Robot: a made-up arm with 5 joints.
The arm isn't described. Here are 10 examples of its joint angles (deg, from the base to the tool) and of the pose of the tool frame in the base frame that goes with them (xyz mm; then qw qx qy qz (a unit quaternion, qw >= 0)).
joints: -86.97 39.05 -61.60 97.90 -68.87
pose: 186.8 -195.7 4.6 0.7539 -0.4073 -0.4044 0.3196
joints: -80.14 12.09 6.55 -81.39 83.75
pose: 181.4 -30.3 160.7 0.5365 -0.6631 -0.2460 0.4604
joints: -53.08 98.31 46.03 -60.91 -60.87
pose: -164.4 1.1 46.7 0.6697 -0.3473 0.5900 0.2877
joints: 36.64 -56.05 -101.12 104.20 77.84
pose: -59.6 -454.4 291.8 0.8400 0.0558 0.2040 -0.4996
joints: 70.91 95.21 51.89 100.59 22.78
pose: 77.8 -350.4 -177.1 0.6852 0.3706 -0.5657 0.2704
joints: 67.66 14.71 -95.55 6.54 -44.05
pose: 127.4 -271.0 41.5 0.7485 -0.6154 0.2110 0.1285
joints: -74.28 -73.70 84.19 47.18 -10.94
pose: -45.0 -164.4 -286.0 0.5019 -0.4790 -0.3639 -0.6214
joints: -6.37 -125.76 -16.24 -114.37 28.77
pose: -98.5 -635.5 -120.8 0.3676 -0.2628 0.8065 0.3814
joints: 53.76 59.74 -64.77 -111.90 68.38
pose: -18.9 -10.8 -167.5 0.2511 0.9394 0.1694 -0.1607
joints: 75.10 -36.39 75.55 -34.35 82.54
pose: 184.8 -248.7 107.7 0.0431 -0.5589 0.4520 0.6939
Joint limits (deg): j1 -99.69..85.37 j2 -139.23..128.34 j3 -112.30..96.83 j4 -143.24..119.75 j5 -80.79..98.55
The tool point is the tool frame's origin. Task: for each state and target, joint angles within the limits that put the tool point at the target. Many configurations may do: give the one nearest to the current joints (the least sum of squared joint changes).
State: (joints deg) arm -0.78 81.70 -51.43 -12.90 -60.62
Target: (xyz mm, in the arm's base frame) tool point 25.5 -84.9 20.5
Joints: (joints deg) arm -17.51 55.96 -47.38 -17.43 -60.83
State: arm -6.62 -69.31 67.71 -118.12 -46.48
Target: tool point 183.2 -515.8 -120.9
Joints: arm 12.74 -58.68 49.62 -115.99 -48.33
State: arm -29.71 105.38 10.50 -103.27 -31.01
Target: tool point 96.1 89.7 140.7
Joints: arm -55.72 64.82 19.68 -136.70 -80.79
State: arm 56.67 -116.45 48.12 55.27 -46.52
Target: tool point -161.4 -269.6 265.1
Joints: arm 82.92 -131.72 4.95 39.51 -80.79
